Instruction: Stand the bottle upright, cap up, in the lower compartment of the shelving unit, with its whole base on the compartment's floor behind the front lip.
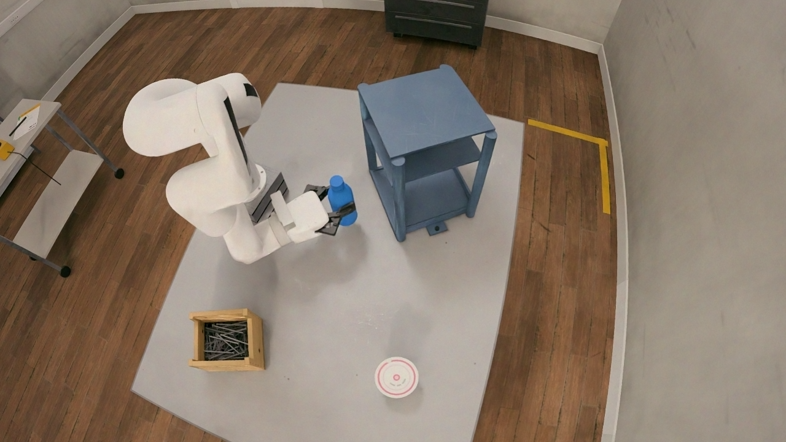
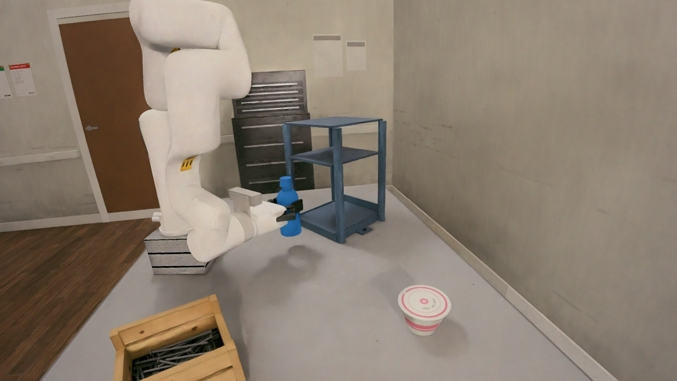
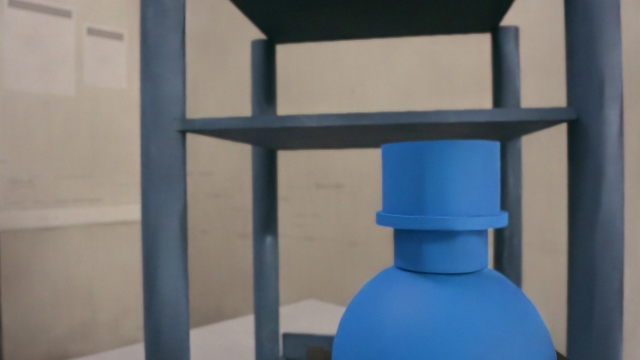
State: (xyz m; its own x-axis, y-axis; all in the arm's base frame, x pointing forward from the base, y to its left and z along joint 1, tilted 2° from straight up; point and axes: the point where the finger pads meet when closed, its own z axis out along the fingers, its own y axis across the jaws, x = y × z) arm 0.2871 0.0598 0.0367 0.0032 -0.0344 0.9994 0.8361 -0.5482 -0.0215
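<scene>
Now: hand 17 cm to the right of the blue shelving unit, 13 cm short of it and 3 cm below it. Round my hand: blue bottle: 2 cm above.
</scene>
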